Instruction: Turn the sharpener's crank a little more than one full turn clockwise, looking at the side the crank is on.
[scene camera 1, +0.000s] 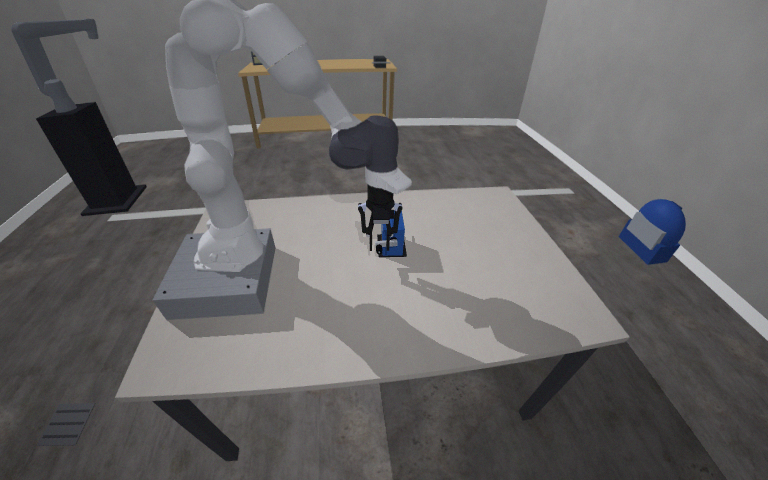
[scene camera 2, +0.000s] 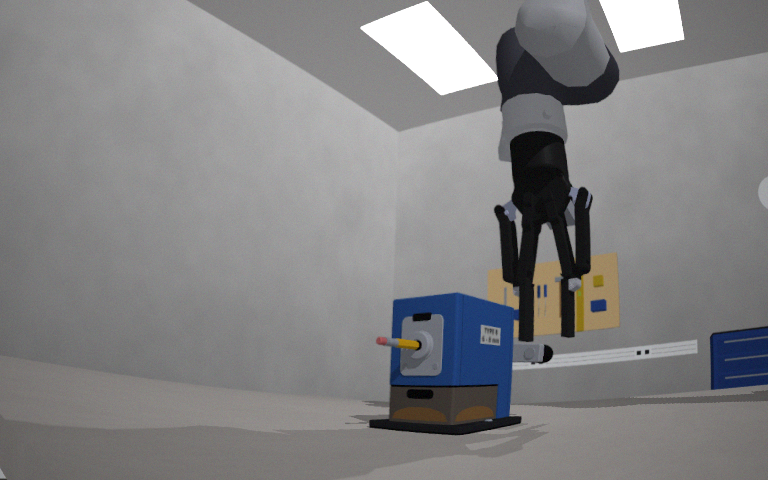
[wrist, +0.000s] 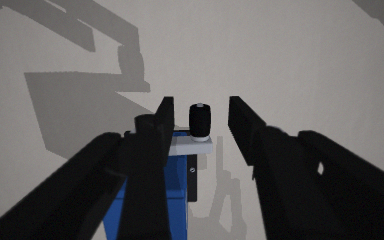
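Observation:
Through scene camera 1 I see a blue pencil sharpener (scene camera 1: 394, 251), and my gripper (scene camera 1: 379, 248) is there too. Scene camera 2 gives me the gripper (scene camera 2: 546, 339). In the wrist view I find my gripper (wrist: 201, 111) as well.

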